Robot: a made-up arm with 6 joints. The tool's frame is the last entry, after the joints. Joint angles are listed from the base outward.
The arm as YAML. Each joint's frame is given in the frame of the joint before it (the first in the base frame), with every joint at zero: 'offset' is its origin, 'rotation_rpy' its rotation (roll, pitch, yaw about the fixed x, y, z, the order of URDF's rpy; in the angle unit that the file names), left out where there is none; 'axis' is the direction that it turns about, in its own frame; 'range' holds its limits. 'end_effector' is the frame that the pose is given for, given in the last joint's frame.
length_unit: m
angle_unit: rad
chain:
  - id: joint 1
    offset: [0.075, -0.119, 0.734]
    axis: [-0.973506, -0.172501, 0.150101]
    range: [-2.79, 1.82]
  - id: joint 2
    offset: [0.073, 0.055, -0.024]
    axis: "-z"
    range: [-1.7, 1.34]
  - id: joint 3
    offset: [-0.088, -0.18, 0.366]
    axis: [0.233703, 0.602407, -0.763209]
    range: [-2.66, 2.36]
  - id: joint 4
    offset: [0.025, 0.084, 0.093]
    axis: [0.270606, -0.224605, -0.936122]
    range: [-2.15, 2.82]
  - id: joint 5
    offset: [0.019, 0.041, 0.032]
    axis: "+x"
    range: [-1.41, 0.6]
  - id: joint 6
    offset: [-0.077, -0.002, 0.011]
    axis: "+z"
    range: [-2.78, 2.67]
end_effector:
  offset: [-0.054, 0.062, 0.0]
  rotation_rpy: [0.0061, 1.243, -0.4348]
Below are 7 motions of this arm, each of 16 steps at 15 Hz.
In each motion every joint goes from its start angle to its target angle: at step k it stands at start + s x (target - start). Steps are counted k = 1, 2, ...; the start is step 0. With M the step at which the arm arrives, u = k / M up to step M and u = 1 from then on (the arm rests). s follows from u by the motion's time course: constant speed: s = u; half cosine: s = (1 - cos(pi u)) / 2; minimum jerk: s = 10 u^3 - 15 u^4 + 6 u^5.
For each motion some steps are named. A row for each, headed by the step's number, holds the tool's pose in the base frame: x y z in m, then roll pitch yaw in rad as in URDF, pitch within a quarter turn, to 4 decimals.
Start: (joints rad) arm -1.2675 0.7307 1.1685 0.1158 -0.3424 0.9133
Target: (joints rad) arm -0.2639 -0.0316 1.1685 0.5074 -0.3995 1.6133
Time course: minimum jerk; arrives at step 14
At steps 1, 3, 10, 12, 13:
1: 0.1293 -0.6127 0.8522 3.0404 -0.1605 1.7199
3: 0.1359 -0.6047 0.8808 2.9742 -0.0928 1.7429
10: 0.1977 -0.3783 1.1663 2.4088 0.6921 2.0912
12: 0.2037 -0.3237 1.1946 2.3823 0.8029 2.1899
13: 0.2046 -0.3143 1.1987 2.3809 0.8204 2.2087

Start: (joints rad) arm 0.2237 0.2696 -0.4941 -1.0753 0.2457 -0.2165
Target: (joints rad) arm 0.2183 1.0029 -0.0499 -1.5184 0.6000 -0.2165
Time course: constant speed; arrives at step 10
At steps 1, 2, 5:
1: -0.1625 -0.0133 1.1800 -1.4070 1.0197 -0.9910
2: -0.1584 0.0079 1.1855 -1.4636 1.0607 -1.1347
5: -0.1369 0.0624 1.2024 -1.7055 1.1807 -1.6337

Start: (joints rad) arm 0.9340 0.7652 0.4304 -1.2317 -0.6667 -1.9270
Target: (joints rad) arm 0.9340 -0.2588 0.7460 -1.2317 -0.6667 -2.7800
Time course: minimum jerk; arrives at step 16
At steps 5, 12, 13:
5: -0.0009 0.2469 0.9980 0.5230 -0.2067 -1.7629
12: 0.1151 0.2358 1.0669 0.6100 -0.1912 -1.5776
13: 0.1256 0.2378 1.0687 0.6157 -0.1896 -1.5651

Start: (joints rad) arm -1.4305 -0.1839 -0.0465 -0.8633 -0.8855 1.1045
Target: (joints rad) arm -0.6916 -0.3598 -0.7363 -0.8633 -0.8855 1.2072
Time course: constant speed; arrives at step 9
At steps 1, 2, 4, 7, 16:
1: -0.0152 -0.6481 0.7530 -0.5343 0.6491 0.7724
2: -0.0153 -0.6440 0.7862 -0.7176 0.6369 0.6622
4: -0.0151 -0.6305 0.8480 -1.0629 0.5654 0.4833
7: -0.0119 -0.5998 0.9297 -1.5071 0.3868 0.3492
16: -0.0068 -0.5742 0.9780 -1.7665 0.2547 0.3447

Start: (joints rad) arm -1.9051 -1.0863 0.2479 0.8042 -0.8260 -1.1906
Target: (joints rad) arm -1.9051 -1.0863 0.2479 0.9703 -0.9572 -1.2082
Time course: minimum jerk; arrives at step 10
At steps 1, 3, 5, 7, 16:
1: 0.1988 -0.5489 0.6202 -2.7918 0.6174 1.8580
3: 0.2012 -0.5480 0.6195 -2.7573 0.6236 1.8871
5: 0.2063 -0.5461 0.6177 -2.6817 0.6339 1.9527
7: 0.2112 -0.5441 0.6155 -2.6060 0.6400 2.0210
16: 0.2135 -0.5431 0.6144 -2.5695 0.6413 2.0548

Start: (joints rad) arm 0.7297 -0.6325 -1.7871 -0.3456 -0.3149 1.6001
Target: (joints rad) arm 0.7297 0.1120 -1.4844 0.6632 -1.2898 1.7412
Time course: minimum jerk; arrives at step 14
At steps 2, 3, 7, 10, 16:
2: 0.0908 -0.1257 1.2191 2.9830 0.8874 0.7021
3: 0.0746 -0.1311 1.2158 3.0271 0.8382 0.6857
7: -0.0915 -0.1420 1.1546 -2.9508 0.3037 0.3572
10: -0.2170 -0.0794 1.0662 -2.6761 -0.1385 -0.1095
16: -0.2537 -0.0347 1.0251 -2.5206 -0.2782 -0.3637

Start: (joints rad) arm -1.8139 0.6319 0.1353 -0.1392 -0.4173 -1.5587
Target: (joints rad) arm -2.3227 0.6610 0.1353 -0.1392 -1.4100 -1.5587
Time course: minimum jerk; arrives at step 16
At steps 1, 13, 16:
1: 0.1250 -0.5767 0.6930 -1.8266 0.0326 2.2761
13: 0.0582 -0.4712 0.5041 -1.9430 0.3130 2.8714
16: 0.0539 -0.4639 0.4958 -1.9486 0.3355 2.8970

